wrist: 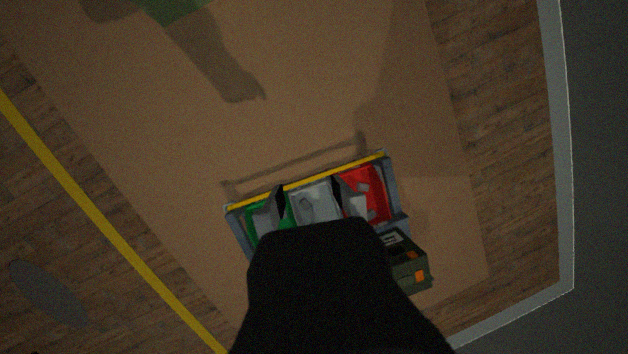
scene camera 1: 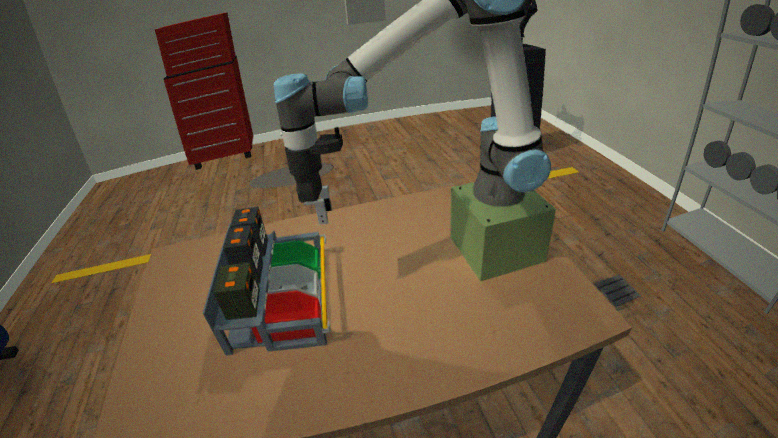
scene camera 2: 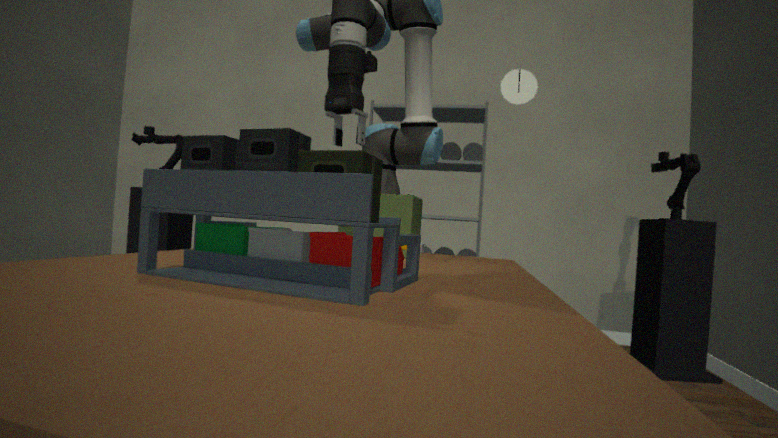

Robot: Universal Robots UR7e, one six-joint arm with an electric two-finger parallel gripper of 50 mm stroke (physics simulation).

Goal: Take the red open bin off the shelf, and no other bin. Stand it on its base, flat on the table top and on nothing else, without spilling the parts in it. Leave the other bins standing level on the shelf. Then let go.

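Where they show: gripper, fingertip midpoint: (wrist: 308, 189) (scene camera 1: 325, 216) (scene camera 2: 348, 145); arm's base, link origin: (scene camera 1: 498, 193).
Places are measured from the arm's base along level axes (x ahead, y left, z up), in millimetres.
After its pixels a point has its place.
Note:
The red open bin (scene camera 1: 292, 305) @(x 644, y 18, z -156 mm) (scene camera 2: 330, 248) @(x 745, y 27, z -129 mm) (wrist: 377, 192) @(x 670, y 108, z -146 mm) stands at one end of the lower tier of the grey-blue shelf (scene camera 1: 221, 340) @(x 842, y 99, z -128 mm) (scene camera 2: 361, 272) @(x 852, y 92, z -148 mm) (wrist: 395, 190) @(x 666, y 136, z -103 mm), with small grey parts visible inside. The grey bin (scene camera 1: 291, 280) @(x 627, y -93, z -163 mm) (scene camera 2: 276, 243) @(x 726, y -64, z -129 mm) (wrist: 317, 200) @(x 616, y -33, z -180 mm) is beside it, and the green bin (scene camera 1: 293, 254) @(x 598, y -202, z -155 mm) (scene camera 2: 220, 237) @(x 697, y -173, z -128 mm) (wrist: 287, 218) @(x 614, y -129, z -180 mm) is at the other end. My gripper (scene camera 1: 325, 212) @(x 503, y -5, z 72 mm) (scene camera 2: 349, 142) @(x 503, y -5, z 72 mm) (wrist: 308, 189) @(x 503, y -5, z 72 mm) is open and empty, above the shelf and touching no bin. In the wrist view its fingers appear over the grey bin's two sides, one overlapping part of the red bin. The gripper body hides the bins' rear parts there.
An olive box (scene camera 1: 233, 293) @(x 765, y 89, z -1 mm) (scene camera 2: 340, 160) @(x 806, y 46, z -5 mm) (wrist: 412, 285) @(x 782, y 46, z 8 mm) stands on the upper tier behind the red bin, with two dark boxes (scene camera 1: 239, 244) @(x 727, y -33, z 43 mm) (scene camera 2: 272, 149) @(x 767, y -65, z 11 mm) farther along. A yellow strip (scene camera 1: 324, 282) @(x 542, y 1, z -124 mm) (wrist: 310, 179) @(x 543, y -13, z -123 mm) runs along the shelf's front. The green arm pedestal (scene camera 1: 506, 244) @(x 59, y 133, z -76 mm) (scene camera 2: 401, 209) @(x 128, y 92, z -44 mm) faces it.

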